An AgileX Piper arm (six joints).
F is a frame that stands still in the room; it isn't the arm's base.
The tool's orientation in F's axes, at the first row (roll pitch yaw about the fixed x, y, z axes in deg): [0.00 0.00 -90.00]
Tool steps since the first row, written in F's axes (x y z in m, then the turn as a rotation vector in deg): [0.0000 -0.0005 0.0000 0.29 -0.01 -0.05]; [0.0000 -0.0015 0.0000 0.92 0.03 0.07]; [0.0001 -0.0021 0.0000 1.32 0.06 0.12]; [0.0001 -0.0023 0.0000 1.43 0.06 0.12]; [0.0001 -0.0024 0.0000 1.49 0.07 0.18]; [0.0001 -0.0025 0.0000 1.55 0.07 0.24]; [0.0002 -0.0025 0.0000 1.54 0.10 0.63]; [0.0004 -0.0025 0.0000 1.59 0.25 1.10]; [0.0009 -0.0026 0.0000 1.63 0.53 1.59]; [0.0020 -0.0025 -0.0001 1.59 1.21 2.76]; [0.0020 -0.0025 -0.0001 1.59 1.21 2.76]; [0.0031 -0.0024 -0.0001 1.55 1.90 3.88]
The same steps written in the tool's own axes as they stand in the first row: [0.0005 0.0000 0.0000 0.01 0.29 -0.05]; [0.0015 0.0000 0.0000 -0.03 0.92 0.07]; [0.0021 0.0001 0.0000 -0.06 1.32 0.12]; [0.0023 0.0001 0.0000 -0.06 1.43 0.12]; [0.0024 0.0001 0.0000 -0.07 1.49 0.18]; [0.0025 0.0001 0.0000 -0.07 1.55 0.24]; [0.0025 0.0002 0.0000 -0.10 1.54 0.63]; [0.0025 0.0004 0.0000 -0.25 1.59 1.10]; [0.0026 0.0009 0.0000 -0.53 1.63 1.59]; [0.0025 0.0020 -0.0001 -1.21 1.59 2.76]; [0.0025 0.0020 -0.0001 -1.21 1.59 2.76]; [0.0024 0.0031 -0.0001 -1.90 1.55 3.88]
